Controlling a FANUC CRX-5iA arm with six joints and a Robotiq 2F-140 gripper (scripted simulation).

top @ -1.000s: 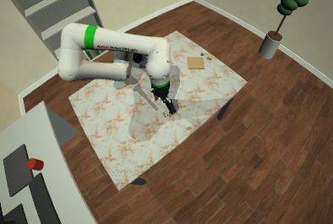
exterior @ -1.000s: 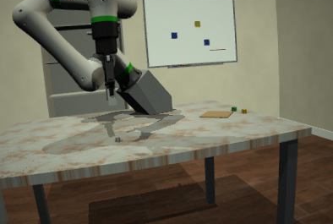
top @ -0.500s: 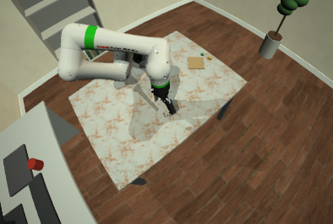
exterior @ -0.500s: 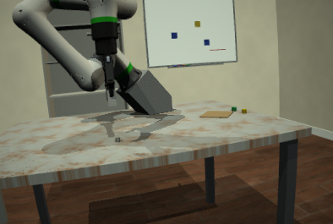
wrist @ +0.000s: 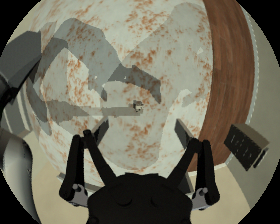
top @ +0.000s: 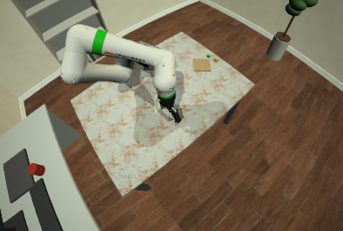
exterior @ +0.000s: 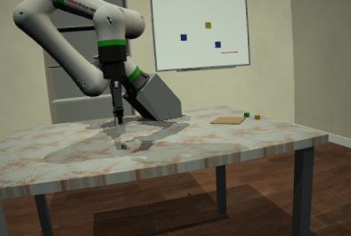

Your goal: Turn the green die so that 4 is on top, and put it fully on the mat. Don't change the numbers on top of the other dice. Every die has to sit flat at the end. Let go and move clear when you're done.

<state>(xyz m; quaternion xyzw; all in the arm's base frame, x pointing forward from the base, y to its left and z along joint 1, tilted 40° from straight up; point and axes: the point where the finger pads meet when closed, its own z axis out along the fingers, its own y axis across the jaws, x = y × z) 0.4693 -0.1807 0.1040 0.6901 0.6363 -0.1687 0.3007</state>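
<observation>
My gripper is now 1 cm past the grey die, 1 cm to the right of it and 8 cm above it. Also, from my hand: tan mat (15 cm behind, 55 cm to the left, 8 cm below); green die (17 cm behind, 67 cm to the left, 8 cm below); yellow die (9 cm behind, 67 cm to the left, 8 cm below).
</observation>
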